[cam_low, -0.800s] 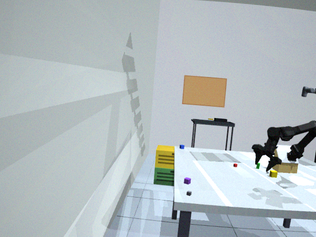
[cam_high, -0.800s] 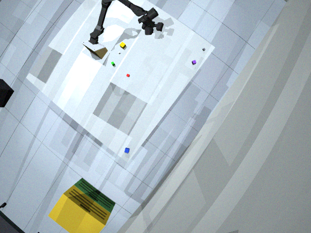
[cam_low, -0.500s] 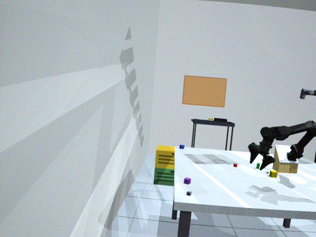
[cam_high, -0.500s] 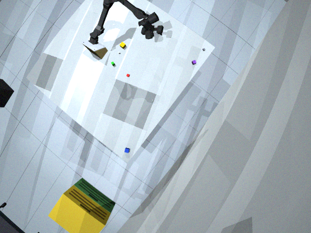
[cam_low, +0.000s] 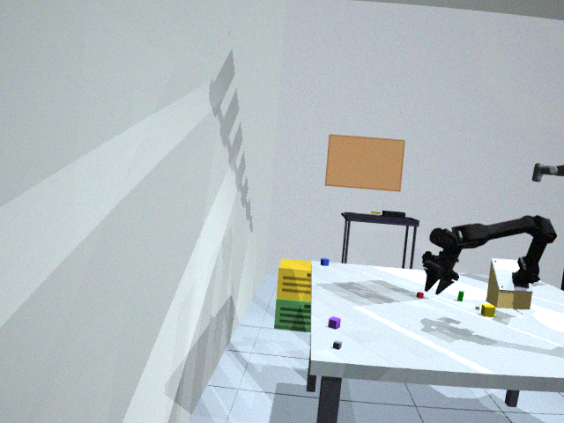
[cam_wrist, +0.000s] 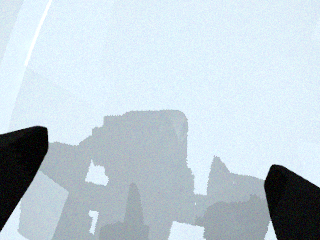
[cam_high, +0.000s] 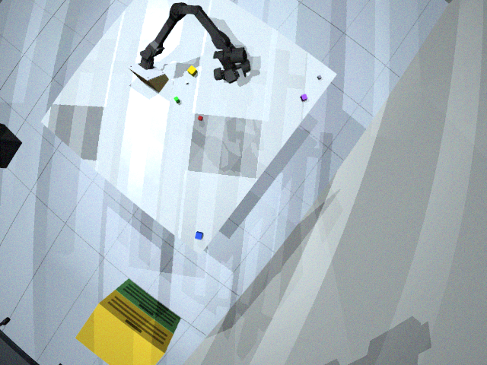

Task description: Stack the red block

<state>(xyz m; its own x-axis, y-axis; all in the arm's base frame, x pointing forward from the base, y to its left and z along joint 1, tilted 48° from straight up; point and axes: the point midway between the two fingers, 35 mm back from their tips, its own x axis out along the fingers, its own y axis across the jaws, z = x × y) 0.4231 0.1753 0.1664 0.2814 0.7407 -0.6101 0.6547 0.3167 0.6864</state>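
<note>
Right now the red block is 280 mm to the right of my gripper tip, 80 mm below it and 40 mm behind it. From my gripper tip the other things lie so: yellow cube (250 mm behind, 90 mm to the right, 70 mm below); purple cube (340 mm ahead, 170 mm to the left, 80 mm below); small grey cube (330 mm to the left, 330 mm ahead, 80 mm below).
</note>
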